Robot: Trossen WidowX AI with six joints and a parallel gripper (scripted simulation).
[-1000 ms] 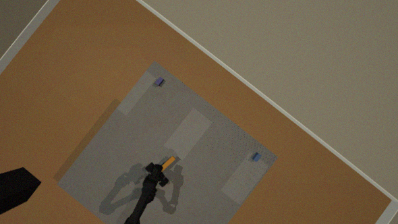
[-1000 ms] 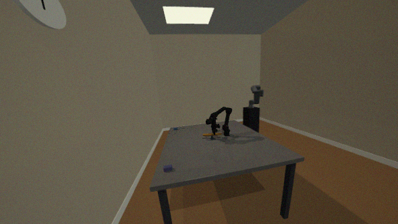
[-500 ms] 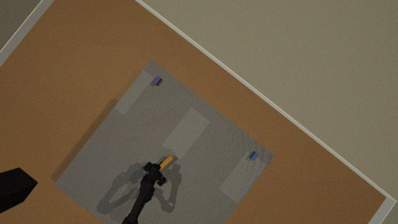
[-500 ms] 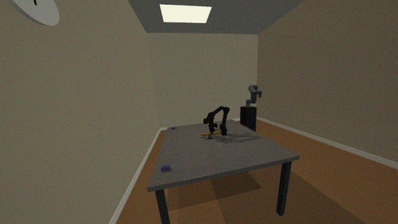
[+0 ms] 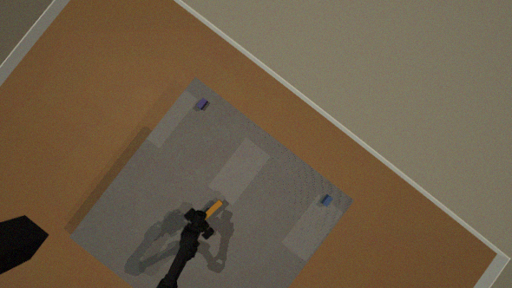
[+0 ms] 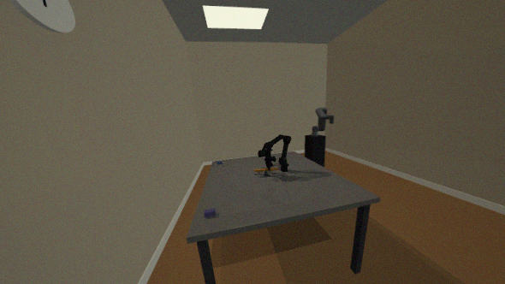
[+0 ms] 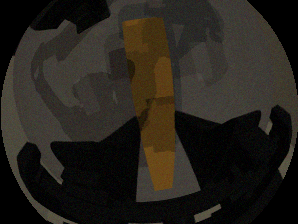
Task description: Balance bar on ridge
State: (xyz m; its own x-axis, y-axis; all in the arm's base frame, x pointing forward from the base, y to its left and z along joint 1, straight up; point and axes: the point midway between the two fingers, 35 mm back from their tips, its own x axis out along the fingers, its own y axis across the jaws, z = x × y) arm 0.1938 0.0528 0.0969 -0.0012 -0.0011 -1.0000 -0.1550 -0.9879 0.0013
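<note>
Now: the orange bar 30 mm ahead of my gripper tip. The rest, counted from my gripper tip: purple block (550 mm ahead, 450 mm to the left, 50 mm below).
</note>
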